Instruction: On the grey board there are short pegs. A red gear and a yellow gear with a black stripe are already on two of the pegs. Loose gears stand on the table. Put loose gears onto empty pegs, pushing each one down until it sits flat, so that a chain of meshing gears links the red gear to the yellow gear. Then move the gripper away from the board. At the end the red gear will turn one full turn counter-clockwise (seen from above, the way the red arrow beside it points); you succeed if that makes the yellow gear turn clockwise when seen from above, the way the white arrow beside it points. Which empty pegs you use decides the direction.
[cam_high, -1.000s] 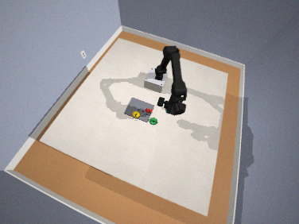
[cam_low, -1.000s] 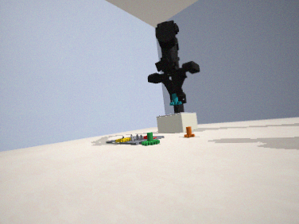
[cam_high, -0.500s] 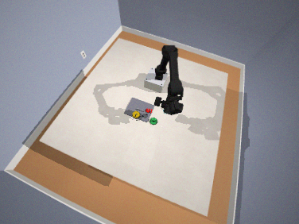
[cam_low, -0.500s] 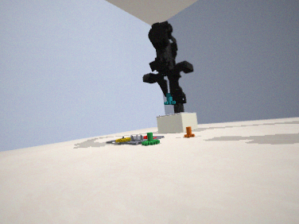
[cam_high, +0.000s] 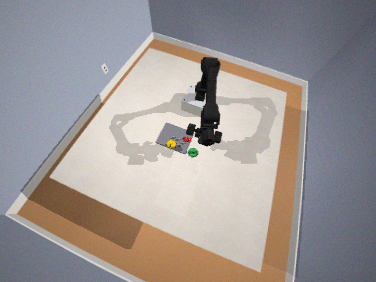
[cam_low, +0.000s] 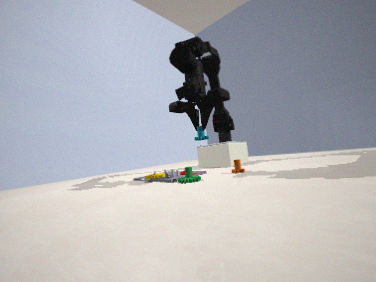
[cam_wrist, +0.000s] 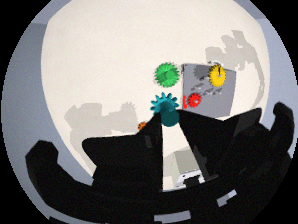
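My gripper tip is now 100 mm past the orange gear, 60 mm to the right of it and 130 mm above it. Also, from my gripper tip: teal gear 10 mm below; then green gear 40 mm ahead, 30 mm to the right, 130 mm below; then yellow gear 30 mm ahead, 180 mm to the right, 120 mm below.
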